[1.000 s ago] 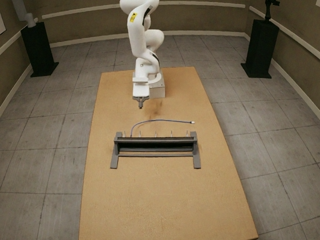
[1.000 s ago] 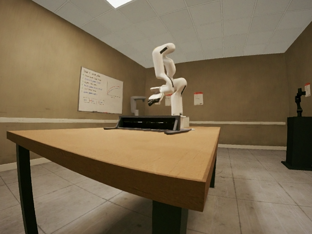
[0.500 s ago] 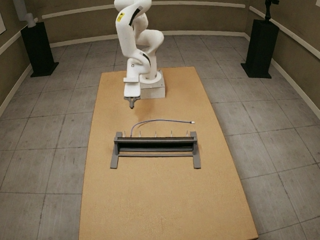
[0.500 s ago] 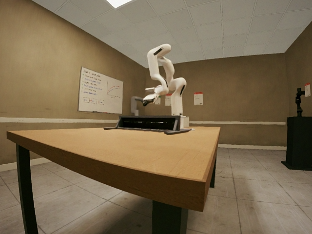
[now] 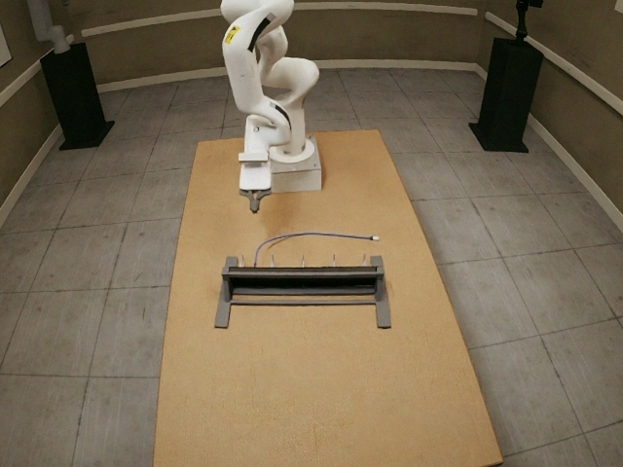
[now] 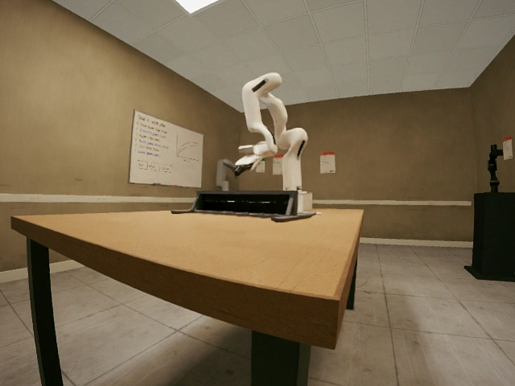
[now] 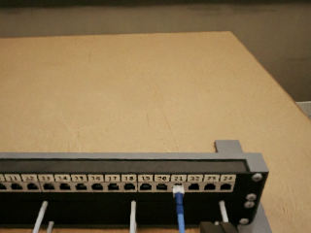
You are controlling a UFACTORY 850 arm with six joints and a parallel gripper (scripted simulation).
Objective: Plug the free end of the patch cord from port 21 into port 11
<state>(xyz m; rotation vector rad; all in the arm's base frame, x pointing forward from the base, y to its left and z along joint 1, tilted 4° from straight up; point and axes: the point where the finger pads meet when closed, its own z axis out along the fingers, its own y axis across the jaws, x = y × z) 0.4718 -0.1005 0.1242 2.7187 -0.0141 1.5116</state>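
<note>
Right now my hand is 410 mm to the right of the white plug, 200 mm above it and 50 mm past it.
</note>
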